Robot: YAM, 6 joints.
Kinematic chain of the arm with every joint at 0, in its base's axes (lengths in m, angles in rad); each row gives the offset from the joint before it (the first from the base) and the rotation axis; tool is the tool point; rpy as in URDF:
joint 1: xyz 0 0 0.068 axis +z
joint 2: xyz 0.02 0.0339 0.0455 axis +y
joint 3: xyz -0.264 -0.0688 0 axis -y
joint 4: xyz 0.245 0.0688 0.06 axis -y
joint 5: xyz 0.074 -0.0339 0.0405 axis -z
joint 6: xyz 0.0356 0 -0.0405 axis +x
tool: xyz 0 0 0 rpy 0 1.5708 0
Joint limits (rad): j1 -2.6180..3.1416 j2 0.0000..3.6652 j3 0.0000..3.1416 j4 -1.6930..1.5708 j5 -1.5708..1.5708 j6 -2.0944..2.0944
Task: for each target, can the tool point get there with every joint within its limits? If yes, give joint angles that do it. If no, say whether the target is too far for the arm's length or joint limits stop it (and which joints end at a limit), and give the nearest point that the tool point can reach.
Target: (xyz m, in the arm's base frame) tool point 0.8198 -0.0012 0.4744
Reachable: no: too far | nearest point 0.5905 -0.0009 0.3709 | short by 0.252 m
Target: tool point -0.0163 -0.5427 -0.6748
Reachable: no: too far | nearest point -0.0119 -0.3965 -0.3487 | short by 0.357 m
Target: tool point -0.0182 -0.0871 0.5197
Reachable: yes | joints -1.9132 0.9595 1.8056 -1.1602 -0.3474 -0.2346
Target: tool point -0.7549 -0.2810 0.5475
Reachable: no: too far | nearest point -0.4950 -0.2689 0.4180 | short by 0.291 m
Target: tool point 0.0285 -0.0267 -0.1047
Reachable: yes | joints -0.0423 3.0943 0.5818 -0.2349 0.7975 1.7421
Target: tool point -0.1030 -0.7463 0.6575
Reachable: no: too far | nearest point -0.0715 -0.5177 0.4864 | short by 0.287 m
